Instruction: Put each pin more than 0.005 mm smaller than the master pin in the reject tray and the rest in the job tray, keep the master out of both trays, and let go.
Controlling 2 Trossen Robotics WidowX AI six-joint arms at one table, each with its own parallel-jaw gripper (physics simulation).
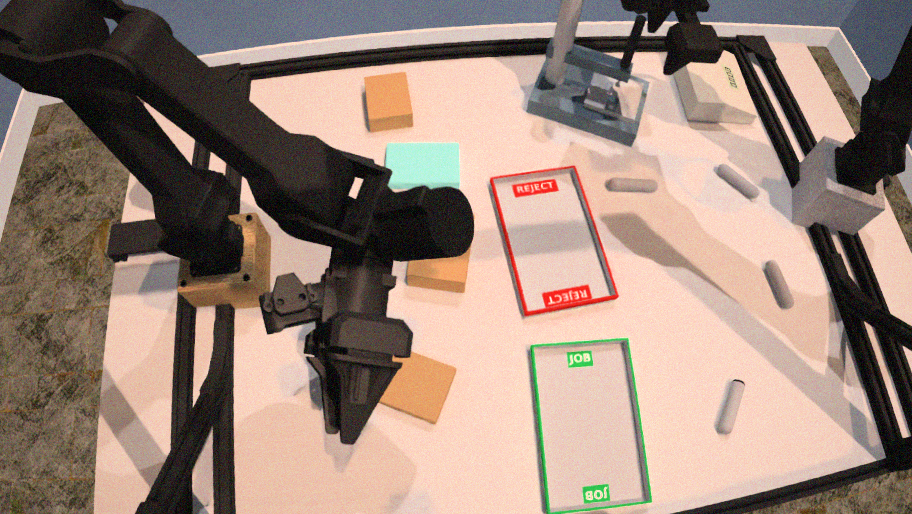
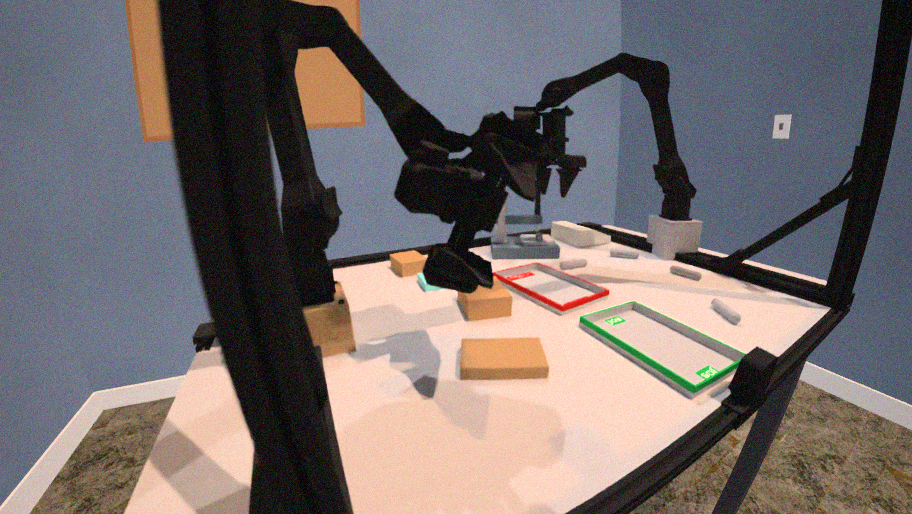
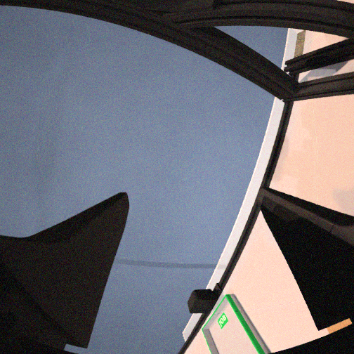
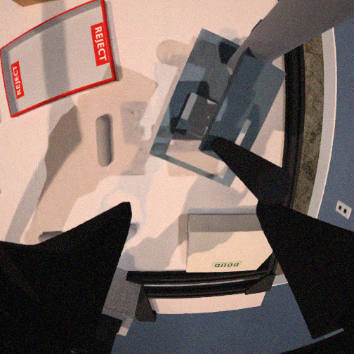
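Pixels of known places: left gripper, fingertip midpoint: (image 1: 338,438) (image 2: 507,244); right gripper, fingertip midpoint: (image 1: 658,52) (image 2: 552,195); left arm's base, origin of the base link: (image 1: 216,250) (image 2: 310,297); right arm's base, origin of the base link: (image 1: 854,171) (image 2: 675,218).
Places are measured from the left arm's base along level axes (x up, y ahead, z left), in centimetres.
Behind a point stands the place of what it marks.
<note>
Three grey pins (image 1: 630,185) {z 7.0, x -5.7, y 55.7 cm} (image 1: 737,180) {z 6.6, x -5.7, y 73.5 cm} (image 1: 778,284) {z -10.6, x -5.8, y 74.0 cm} lie apart on the table right of the red REJECT tray (image 1: 596,233) {z -0.1, x -5.6, y 48.8 cm} (image 2: 584,300) {z -9.8, x -5.8, y 42.7 cm} (image 4: 111,45). A pin with a black end (image 1: 729,406) {z -25.8, x -5.6, y 61.2 cm} (image 2: 726,310) {z -26.3, x -5.8, y 60.7 cm} lies right of the green JOB tray (image 1: 639,421) {z -25.5, x -5.6, y 48.8 cm} (image 3: 245,323). No pin shows in either tray. The blue-grey gauge stand (image 2: 524,250) {z 19.0, x -5.0, y 50.5 cm} (image 4: 252,100) is at the back; whether it holds a pin is unclear. My right gripper (image 1: 661,51) {z 19.8, x 8.0, y 59.8 cm} (image 2: 554,191) {z 19.8, x 8.0, y 59.8 cm} (image 4: 194,207) is open and empty, high beside the gauge's black lever. My left gripper (image 1: 339,435) {z -25.6, x 11.3, y 16.2 cm} (image 3: 194,196) is open and empty, above the table at left.
A pale readout box (image 1: 715,92) {z 21.0, x -2.3, y 73.6 cm} (image 4: 225,245) stands right of the gauge; its digits are too blurred to read. Orange blocks (image 1: 388,100) {z 24.3, x -4.0, y 22.7 cm} (image 1: 437,274) {z -4.5, x -3.6, y 27.0 cm} (image 1: 421,386) {z -17.8, x -5.5, y 23.6 cm} and a turquoise block (image 1: 422,164) {z 13.3, x -5.5, y 26.7 cm} lie left of the trays. Black frame rails edge the table.
</note>
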